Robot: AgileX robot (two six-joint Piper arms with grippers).
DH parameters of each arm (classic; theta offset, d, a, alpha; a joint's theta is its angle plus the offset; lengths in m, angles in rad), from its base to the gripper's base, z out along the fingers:
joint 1: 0 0.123 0 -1.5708
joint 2: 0.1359 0 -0.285 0
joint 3: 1.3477 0 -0.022 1.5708
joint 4: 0 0.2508 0 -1.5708
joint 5: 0 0 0.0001 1.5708
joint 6: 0 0.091 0 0
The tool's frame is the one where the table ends.
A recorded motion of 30 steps. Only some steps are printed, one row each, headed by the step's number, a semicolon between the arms.
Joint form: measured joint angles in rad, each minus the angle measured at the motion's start. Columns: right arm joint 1, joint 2, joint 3, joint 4, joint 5, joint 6; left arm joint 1, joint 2, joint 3, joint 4, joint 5, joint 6.
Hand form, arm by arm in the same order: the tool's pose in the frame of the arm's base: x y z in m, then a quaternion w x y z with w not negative. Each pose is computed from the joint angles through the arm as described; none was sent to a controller.
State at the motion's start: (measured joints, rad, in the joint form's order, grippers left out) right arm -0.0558 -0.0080 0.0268 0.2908 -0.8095 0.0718; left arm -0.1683 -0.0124 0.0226 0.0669 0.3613 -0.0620
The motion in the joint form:
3: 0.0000 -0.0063 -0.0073 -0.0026 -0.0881 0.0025; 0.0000 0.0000 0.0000 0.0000 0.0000 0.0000
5: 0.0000 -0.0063 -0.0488 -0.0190 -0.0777 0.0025; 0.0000 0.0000 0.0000 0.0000 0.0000 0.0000
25: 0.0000 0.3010 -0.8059 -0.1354 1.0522 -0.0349; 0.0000 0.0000 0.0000 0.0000 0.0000 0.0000
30: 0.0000 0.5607 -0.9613 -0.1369 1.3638 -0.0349; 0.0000 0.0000 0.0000 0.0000 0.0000 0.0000
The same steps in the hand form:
3: 0.0152 -0.0211 0.2726 0.94618 0.15194 0.27901 0.06170; 0.0525 -0.0067 0.1738 0.59873 0.06040 0.79762 -0.04084
5: 0.0110 -0.0196 0.2848 0.95165 0.14214 0.26518 0.06201; 0.0525 -0.0067 0.1738 0.59873 0.06040 0.79762 -0.04084
25: 0.0257 0.0020 0.4257 0.81201 0.05542 0.57742 0.06449; 0.0525 -0.0067 0.1738 0.59873 0.06040 0.79762 -0.04084
30: 0.0844 0.0027 0.4297 0.67498 0.05479 0.73268 0.06763; 0.0525 -0.0067 0.1738 0.59873 0.06040 0.79762 -0.04084

